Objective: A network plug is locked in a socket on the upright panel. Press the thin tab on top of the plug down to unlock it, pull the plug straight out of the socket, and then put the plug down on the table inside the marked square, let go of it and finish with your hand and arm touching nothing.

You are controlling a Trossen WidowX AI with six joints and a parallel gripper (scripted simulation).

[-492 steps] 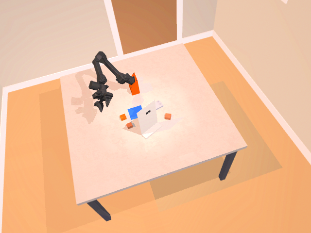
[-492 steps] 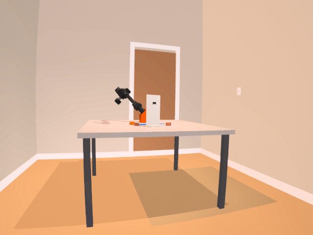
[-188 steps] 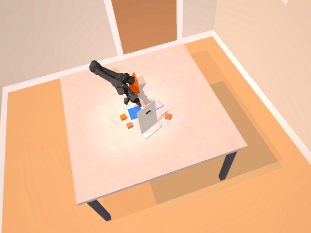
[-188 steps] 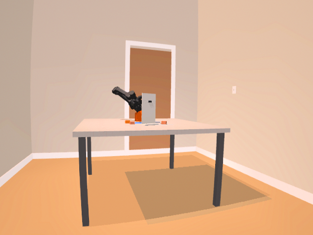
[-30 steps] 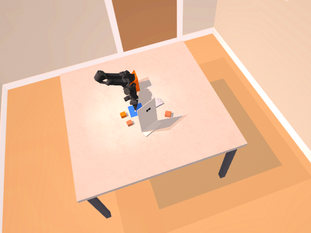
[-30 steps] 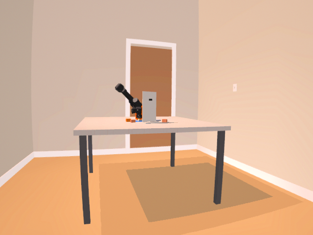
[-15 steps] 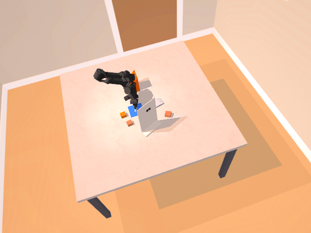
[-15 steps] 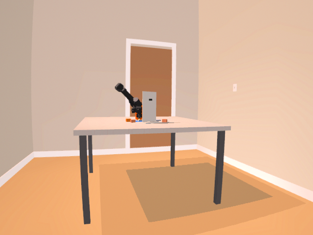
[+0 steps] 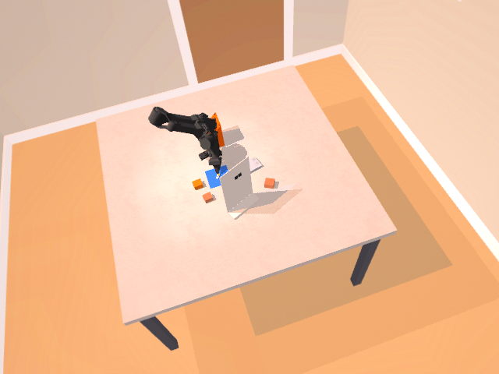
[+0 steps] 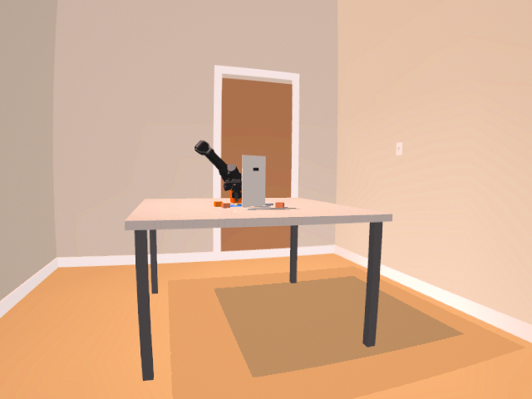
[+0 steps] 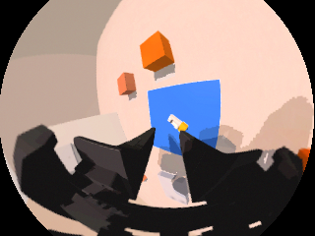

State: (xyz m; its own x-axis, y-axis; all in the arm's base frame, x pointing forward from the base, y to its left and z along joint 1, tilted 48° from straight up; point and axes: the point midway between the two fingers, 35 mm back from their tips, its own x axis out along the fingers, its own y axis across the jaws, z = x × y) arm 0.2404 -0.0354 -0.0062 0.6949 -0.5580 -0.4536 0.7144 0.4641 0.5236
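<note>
My gripper tip is 20 mm above the plug. From my gripper tip the other things lie so: white upright panel (200 mm ahead, 90 mm to the left, 110 mm above); then flat grey piece (20 mm behind, 180 mm to the left, 20 mm below); then blue marked square (30 mm below).
</note>
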